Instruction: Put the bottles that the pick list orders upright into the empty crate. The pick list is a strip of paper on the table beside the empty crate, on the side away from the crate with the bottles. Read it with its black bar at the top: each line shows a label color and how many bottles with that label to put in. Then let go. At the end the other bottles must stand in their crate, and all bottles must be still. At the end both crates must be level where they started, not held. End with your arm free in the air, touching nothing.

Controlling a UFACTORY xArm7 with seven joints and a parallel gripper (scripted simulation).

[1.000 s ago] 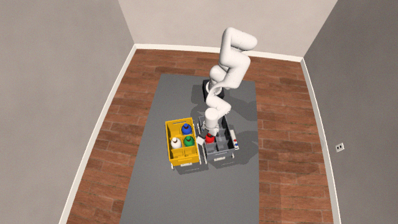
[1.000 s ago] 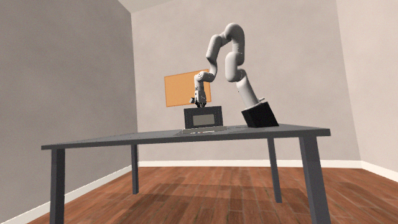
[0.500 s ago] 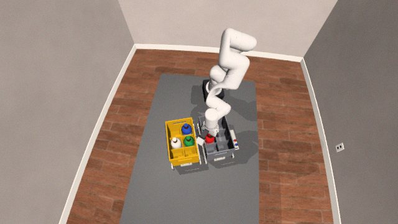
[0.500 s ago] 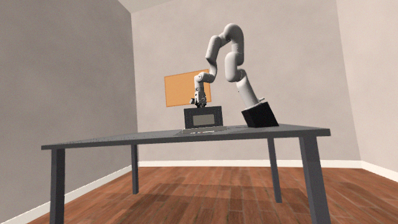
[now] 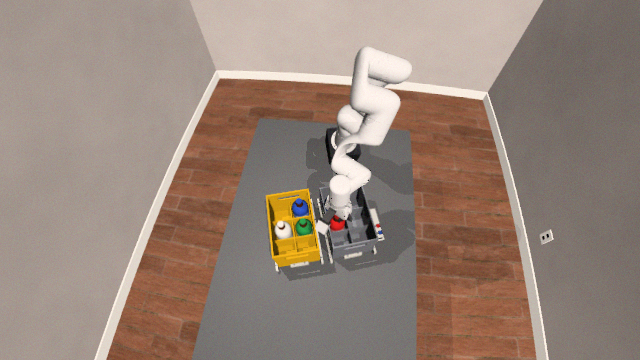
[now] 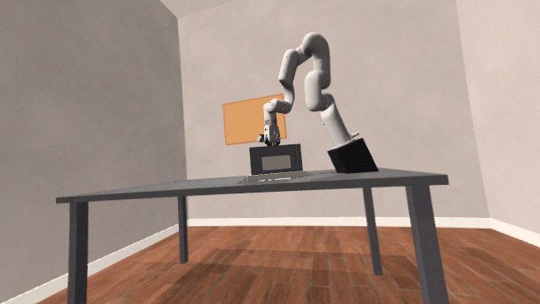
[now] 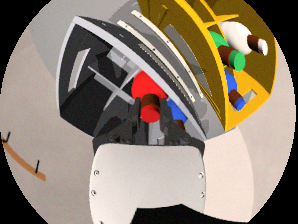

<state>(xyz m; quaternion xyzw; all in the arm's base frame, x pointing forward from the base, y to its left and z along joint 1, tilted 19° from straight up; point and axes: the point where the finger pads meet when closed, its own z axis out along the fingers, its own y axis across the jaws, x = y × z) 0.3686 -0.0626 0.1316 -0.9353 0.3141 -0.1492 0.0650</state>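
The red-label bottle is 7 cm below my hand. From my hand the other things lie so: grey crate: 8 cm below, 4 cm to the left, 1 cm behind; yellow crate: 19 cm to the right, 8 cm below, 2 cm ahead; green bottle: 14 cm to the right, 7 cm below, 2 cm ahead.
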